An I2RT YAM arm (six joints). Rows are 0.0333 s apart.
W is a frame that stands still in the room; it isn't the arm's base.
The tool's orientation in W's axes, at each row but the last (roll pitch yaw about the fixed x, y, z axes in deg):
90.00, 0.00, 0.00
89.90, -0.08, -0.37
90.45, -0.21, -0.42
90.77, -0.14, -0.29
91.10, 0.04, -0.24
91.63, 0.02, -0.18
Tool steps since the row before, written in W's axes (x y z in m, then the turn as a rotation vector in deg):
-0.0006, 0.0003, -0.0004, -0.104, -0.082, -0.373
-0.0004, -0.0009, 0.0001, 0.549, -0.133, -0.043
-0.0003, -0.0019, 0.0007, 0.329, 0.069, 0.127
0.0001, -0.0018, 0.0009, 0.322, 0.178, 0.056
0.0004, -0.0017, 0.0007, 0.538, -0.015, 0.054
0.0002, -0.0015, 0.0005, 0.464, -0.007, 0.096
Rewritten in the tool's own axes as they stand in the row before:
-0.0006, -0.0004, -0.0003, -0.104, -0.373, 0.082
-0.0004, 0.0001, 0.0009, 0.550, -0.044, 0.129
-0.0003, 0.0007, 0.0019, 0.329, 0.125, -0.072
0.0001, 0.0009, 0.0018, 0.321, 0.053, -0.180
0.0004, 0.0007, 0.0017, 0.538, 0.055, 0.012
0.0002, 0.0005, 0.0015, 0.464, 0.096, 0.003

